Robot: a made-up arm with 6 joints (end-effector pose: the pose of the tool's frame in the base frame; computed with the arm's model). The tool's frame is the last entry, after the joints. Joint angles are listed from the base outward.
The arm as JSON. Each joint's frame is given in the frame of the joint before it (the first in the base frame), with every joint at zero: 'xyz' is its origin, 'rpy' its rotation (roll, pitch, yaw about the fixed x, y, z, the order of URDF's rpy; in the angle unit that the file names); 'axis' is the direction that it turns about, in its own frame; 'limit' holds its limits. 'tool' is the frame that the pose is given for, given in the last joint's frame.
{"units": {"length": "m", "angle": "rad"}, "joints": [
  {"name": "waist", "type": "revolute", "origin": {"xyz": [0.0, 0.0, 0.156], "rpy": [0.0, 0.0, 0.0]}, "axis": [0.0, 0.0, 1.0], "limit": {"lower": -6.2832, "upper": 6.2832}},
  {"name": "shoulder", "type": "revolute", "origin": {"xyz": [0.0, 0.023, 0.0], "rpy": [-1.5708, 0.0, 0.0]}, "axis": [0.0, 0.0, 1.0], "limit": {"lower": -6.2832, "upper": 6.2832}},
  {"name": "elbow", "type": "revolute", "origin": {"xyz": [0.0, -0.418, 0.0], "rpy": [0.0, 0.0, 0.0]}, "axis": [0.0, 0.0, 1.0], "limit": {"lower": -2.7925, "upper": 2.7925}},
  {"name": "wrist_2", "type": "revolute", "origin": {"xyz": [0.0, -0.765, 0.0], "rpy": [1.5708, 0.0, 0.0]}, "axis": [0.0, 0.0, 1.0], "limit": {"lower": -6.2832, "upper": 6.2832}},
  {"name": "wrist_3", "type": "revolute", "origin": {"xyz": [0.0, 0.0, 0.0], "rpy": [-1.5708, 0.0, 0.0]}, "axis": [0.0, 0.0, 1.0], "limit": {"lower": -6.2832, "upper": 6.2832}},
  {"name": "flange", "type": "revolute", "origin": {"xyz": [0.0, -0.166, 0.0], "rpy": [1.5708, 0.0, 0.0]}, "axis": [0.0, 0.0, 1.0], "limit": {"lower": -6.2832, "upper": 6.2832}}
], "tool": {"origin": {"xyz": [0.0, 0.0, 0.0], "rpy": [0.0, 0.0, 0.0]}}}
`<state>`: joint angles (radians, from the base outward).
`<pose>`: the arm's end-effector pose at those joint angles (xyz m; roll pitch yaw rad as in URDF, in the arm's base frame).
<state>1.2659 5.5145 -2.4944 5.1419 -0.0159 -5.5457</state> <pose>-0.0773 -0.1609 -0.4675 -3.1043 0.1234 -1.4687</pose>
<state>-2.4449 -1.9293 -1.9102 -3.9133 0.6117 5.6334</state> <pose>-0.1265 -0.2225 -0.6370 1.9737 -0.3892 -0.5902</pose>
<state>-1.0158 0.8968 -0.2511 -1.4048 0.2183 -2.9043</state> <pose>0.4580 -0.7623 1.1537 0.5952 -0.4137 0.7570</pose>
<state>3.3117 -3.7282 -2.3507 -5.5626 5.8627 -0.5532</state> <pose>-0.3658 -0.0408 0.7157 0.2565 -0.1519 -2.8521</pose>
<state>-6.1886 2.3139 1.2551 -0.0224 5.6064 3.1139</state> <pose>0.0291 0.0282 -0.9838 -3.1391 -0.2496 0.1412</pose>
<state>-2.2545 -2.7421 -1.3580 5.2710 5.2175 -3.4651</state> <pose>-0.2489 -0.5369 -0.6519 1.4566 -0.4727 0.2104</pose>
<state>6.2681 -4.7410 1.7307 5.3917 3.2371 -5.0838</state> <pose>0.3497 0.0300 -0.4279 0.2028 -0.0309 2.0775</pose>
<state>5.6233 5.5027 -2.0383 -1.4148 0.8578 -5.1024</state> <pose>-0.5279 0.2817 -0.3693 -2.3639 -0.6124 2.6067</pose>
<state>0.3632 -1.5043 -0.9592 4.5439 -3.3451 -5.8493</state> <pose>-0.7354 -0.2903 -0.2889 0.5471 -0.5193 2.3162</pose>
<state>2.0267 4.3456 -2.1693 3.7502 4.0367 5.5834</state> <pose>-0.1281 0.0407 -0.4576 -1.7544 0.3680 3.0610</pose>
